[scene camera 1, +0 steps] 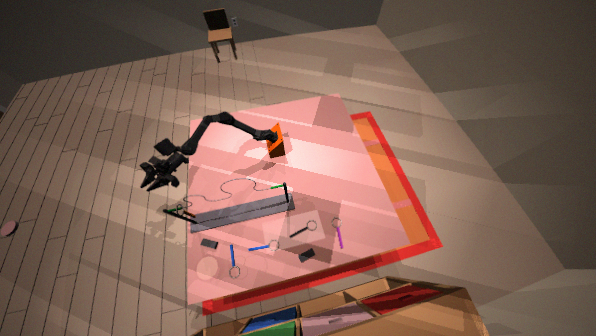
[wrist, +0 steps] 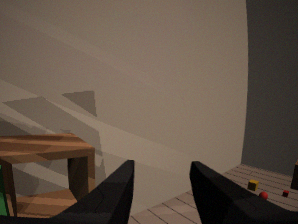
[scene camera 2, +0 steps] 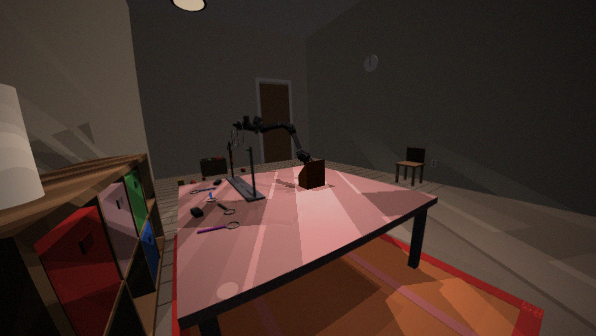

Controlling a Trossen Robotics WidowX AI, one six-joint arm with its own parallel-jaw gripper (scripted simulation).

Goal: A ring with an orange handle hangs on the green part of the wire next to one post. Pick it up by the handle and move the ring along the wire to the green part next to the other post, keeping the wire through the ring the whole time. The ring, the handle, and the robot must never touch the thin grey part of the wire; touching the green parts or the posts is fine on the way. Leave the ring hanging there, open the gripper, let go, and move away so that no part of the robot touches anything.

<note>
In view: my gripper (scene camera 1: 143,189) and a grey base plate (scene camera 1: 214,218).
My gripper also shows in the wrist view (wrist: 162,167).
</note>
